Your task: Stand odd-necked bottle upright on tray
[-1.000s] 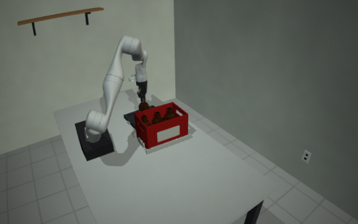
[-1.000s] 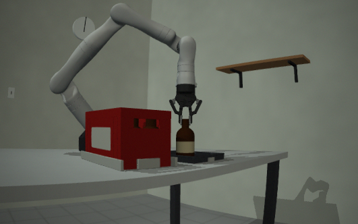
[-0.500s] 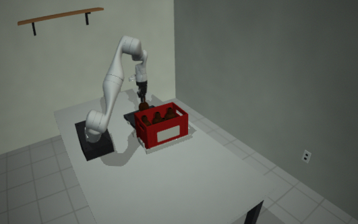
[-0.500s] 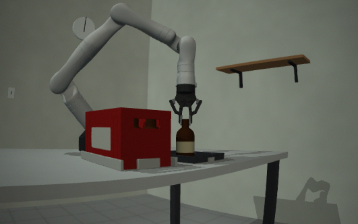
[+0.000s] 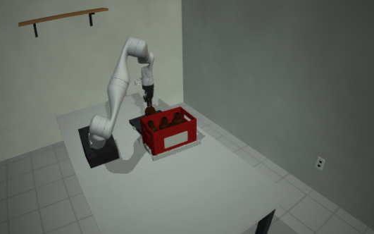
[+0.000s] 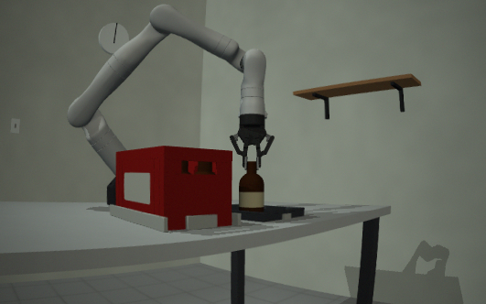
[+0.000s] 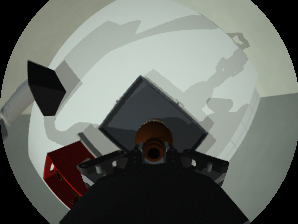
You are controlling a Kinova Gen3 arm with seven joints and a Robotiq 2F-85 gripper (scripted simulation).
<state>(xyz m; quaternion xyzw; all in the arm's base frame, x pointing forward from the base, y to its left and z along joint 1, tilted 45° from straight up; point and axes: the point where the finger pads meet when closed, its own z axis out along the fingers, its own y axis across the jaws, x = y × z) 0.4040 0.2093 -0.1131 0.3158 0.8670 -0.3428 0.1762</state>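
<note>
The dark tray lies 14 cm below my hand. Also, from my hand: red crate: 28 cm to the right, 7 cm below, 1 cm ahead.
</note>
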